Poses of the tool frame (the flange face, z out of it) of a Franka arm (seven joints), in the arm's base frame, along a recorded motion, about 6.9 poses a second.
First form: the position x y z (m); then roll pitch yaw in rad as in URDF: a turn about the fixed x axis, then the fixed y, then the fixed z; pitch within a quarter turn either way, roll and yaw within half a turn.
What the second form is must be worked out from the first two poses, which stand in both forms.
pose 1, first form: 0.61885 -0.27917 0.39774 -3.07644 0.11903 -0.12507
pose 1, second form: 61.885 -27.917 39.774 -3.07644 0.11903 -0.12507
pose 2, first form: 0.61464 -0.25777 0.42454 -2.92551 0.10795 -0.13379
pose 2, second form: 61.464 -25.777 42.454 -2.92551 0.10795 -0.13379
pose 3, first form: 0.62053 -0.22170 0.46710 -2.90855 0.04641 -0.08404
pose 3, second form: 62.053 -22.170 46.710 -2.90855 0.04641 -0.08404
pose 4, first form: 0.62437 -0.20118 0.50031 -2.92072 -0.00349 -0.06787
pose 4, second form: 62.437 -20.118 50.031 -2.92072 -0.00349 -0.06787
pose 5, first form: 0.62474 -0.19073 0.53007 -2.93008 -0.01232 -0.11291
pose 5, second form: 62.474 -19.073 53.007 -2.93008 -0.01232 -0.11291
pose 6, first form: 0.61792 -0.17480 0.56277 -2.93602 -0.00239 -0.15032
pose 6, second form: 61.792 -17.480 56.277 -2.93602 -0.00239 -0.15032
